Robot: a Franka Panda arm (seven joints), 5 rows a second.
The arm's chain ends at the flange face. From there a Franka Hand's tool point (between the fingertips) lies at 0.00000 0.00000 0.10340 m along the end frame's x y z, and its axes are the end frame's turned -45 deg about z.
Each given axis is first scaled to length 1.
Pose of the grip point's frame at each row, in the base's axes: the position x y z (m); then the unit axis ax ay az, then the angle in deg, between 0 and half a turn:
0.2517 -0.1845 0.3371 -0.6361 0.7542 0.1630 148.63
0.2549 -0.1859 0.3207 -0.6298 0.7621 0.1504 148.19
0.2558 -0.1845 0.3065 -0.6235 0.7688 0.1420 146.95
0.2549 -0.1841 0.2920 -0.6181 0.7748 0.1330 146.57
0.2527 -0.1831 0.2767 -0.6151 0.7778 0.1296 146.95
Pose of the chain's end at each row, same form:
0.2310 -0.2423 0.4203 -0.2932 0.9219 0.2530 158.13
0.2315 -0.2421 0.4042 -0.2847 0.9272 0.2433 157.18
0.2293 -0.2404 0.3893 -0.2764 0.9306 0.2400 155.67
0.2264 -0.2389 0.3749 -0.2694 0.9344 0.2333 154.94
0.2240 -0.2369 0.3602 -0.2657 0.9365 0.2290 155.14

